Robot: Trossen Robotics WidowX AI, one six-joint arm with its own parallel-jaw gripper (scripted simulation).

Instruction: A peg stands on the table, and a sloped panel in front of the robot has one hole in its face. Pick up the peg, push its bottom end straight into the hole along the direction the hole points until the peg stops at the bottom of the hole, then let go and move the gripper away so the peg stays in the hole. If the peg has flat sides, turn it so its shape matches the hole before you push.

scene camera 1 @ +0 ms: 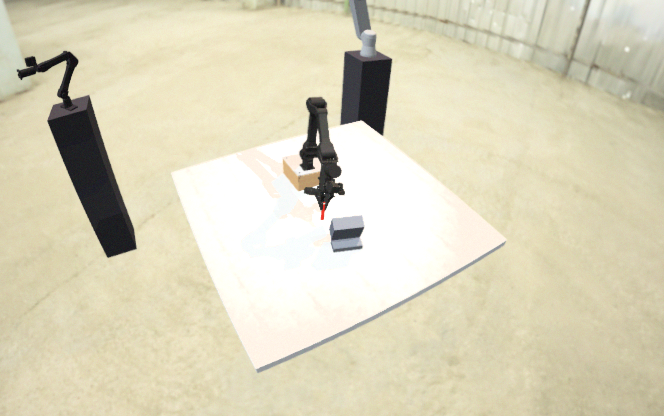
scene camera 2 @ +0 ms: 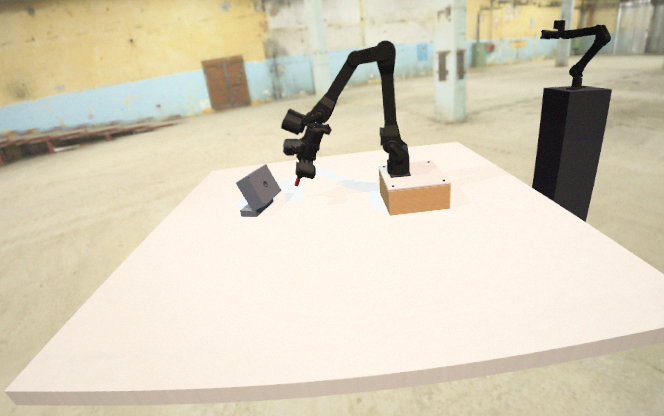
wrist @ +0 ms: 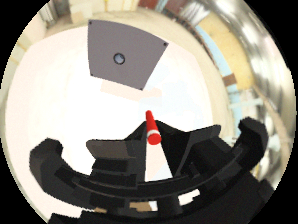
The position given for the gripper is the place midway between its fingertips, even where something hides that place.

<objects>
The gripper [scene camera 2: 299, 176] carries a thin red peg.
</objects>
